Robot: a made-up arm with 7 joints.
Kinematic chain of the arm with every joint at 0, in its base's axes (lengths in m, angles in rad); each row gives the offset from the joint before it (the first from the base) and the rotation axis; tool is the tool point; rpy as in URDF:
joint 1: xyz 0 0 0 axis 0.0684 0.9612 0.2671
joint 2: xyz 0 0.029 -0.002 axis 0.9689 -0.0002 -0.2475
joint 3: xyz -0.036 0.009 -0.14 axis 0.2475 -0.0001 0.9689
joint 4: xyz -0.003 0 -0.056 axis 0.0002 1 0
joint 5: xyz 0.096 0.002 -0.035 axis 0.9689 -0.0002 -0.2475
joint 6: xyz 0.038 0 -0.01 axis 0.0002 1 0
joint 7: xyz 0.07 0 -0.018 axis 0.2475 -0.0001 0.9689
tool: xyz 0 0 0 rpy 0 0.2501 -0.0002
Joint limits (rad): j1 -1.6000..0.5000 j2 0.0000..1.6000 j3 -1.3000..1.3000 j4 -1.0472..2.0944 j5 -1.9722..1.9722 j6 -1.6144..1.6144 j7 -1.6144..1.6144
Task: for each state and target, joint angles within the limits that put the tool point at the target. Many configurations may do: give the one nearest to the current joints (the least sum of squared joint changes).
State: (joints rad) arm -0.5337 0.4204 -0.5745 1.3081 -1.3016 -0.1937 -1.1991
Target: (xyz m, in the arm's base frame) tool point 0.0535 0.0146 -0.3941
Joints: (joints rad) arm -0.1195 0.1451 -0.7495 0.9608 -1.2653 -0.2311 -1.1991
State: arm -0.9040 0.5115 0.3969 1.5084 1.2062 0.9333 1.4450
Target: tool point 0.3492 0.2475 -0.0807
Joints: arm -1.3436 0.7284 0.4019 1.3913 1.1628 0.2501 1.4450
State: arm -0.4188 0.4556 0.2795 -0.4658 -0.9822 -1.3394 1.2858
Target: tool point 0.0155 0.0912 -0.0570
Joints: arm -0.1224 0.0443 0.3623 -1.0472 -0.5788 -1.6144 1.2858
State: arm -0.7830 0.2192 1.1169 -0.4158 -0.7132 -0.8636 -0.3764
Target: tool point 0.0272 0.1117 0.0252
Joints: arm -0.8264 0.4323 1.0299 -1.0385 -0.5122 -0.8781 -0.3764
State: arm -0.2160 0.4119 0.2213 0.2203 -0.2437 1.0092 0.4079
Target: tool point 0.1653 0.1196 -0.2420
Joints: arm -0.0862 0.3413 0.1427 -0.2175 -0.3168 1.0329 0.4079
